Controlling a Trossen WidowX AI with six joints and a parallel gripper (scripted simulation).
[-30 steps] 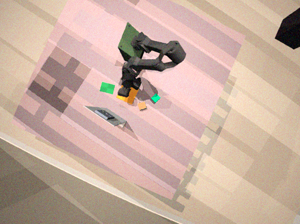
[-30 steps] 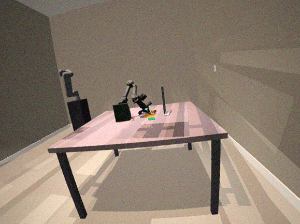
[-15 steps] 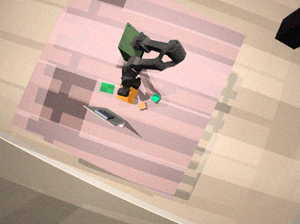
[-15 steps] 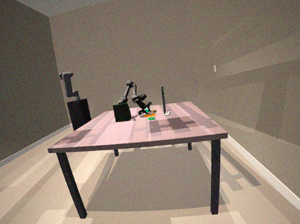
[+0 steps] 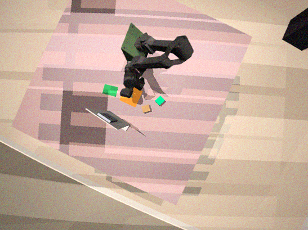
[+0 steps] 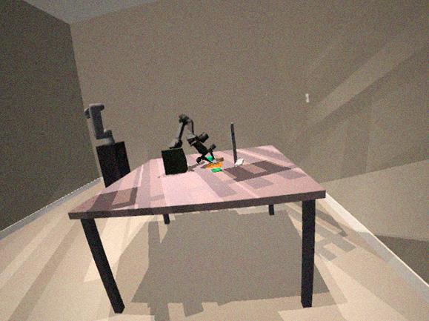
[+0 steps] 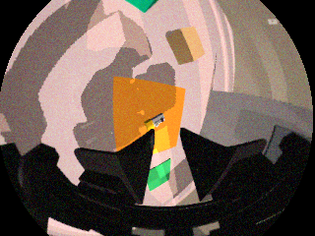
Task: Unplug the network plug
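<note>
Right now my gripper tip is 2 cm above the network plug and 1 cm to the right of it. Also, from my gripper tip: orange marked square 3 cm below; flat green patch 14 cm to the right, 3 cm below, 3 cm ahead; tan cube 13 cm to the left, 4 cm ahead, 2 cm below.
</note>
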